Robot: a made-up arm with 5 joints.
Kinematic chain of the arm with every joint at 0, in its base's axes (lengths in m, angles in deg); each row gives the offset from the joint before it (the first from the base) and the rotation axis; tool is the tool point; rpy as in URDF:
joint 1: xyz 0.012 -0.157 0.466 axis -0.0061 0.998 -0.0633
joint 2: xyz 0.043 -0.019 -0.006 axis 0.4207 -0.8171 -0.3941
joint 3: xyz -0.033 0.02 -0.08 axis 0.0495 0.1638 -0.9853
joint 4: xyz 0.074 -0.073 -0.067 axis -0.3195 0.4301 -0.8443
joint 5: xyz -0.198 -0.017 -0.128 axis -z
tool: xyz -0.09 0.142 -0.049 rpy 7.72 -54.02 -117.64
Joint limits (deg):
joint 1: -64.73..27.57
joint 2: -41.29..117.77
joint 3: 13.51..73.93
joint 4: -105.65..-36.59
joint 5: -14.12..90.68
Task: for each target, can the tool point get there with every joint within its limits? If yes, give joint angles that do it. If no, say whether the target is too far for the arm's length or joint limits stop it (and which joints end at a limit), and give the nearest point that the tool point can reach.
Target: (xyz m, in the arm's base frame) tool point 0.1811 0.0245 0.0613
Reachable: yes | joints -6.19 36.27 62.24 -95.91 22.38
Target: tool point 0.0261 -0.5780 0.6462
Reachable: no: joint limits stop it (at a limit: joint 1, joint 2, joint 3, joint 5) | nearest point 0.0798 -0.1678 0.8217 | short by 0.449 m
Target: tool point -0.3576 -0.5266 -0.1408
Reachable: no: too far | nearest point -0.2371 -0.3959 0.0565 | short by 0.266 m
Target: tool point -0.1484 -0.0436 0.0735
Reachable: yes | joints -0.93 4.54 43.21 -44.41 4.18
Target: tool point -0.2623 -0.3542 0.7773
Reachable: no: joint limits stop it (at a limit: joint 1, joint 2, joint 4, joint 5) | nearest point -0.3989 -0.3359 0.5051 | short by 0.305 m
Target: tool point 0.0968 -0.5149 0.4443
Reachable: no: joint limits stop it (at a limit: joint 1, joint 2, joint 4, joint 5) | nearest point 0.1847 -0.2710 0.2295 | short by 0.337 m
